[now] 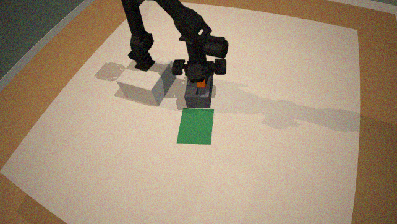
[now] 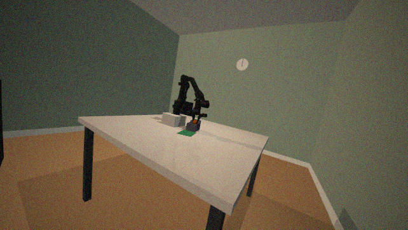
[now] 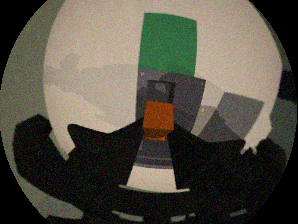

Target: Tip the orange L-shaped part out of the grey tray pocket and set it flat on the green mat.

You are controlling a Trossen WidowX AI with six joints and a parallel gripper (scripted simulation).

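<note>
My gripper tip is now 4 cm short of the green mat, 14 cm to the left of it and 8 cm above it. Also, from my gripper tip: orange L-shaped part 3 cm behind, 3 cm to the left, 3 cm below.
</note>
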